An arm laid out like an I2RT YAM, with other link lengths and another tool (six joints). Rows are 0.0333 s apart.
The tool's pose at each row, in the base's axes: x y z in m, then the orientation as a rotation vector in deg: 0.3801 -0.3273 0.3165 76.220 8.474 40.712; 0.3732 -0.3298 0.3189 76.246 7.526 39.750; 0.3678 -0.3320 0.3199 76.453 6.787 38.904; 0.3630 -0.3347 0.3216 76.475 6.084 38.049; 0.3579 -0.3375 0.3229 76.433 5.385 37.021; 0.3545 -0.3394 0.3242 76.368 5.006 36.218
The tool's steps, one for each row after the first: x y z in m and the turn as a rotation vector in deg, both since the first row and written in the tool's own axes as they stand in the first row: -0.0061 0.0047 -0.0006 -0.355 -1.177 -0.195; -0.0112 0.0076 -0.0012 -0.462 -2.199 -0.378; -0.0160 0.0108 -0.0008 -0.725 -3.155 -0.622; -0.0211 0.0138 -0.0006 -1.054 -4.192 -1.006; -0.0245 0.0162 -0.0003 -1.286 -4.884 -1.402
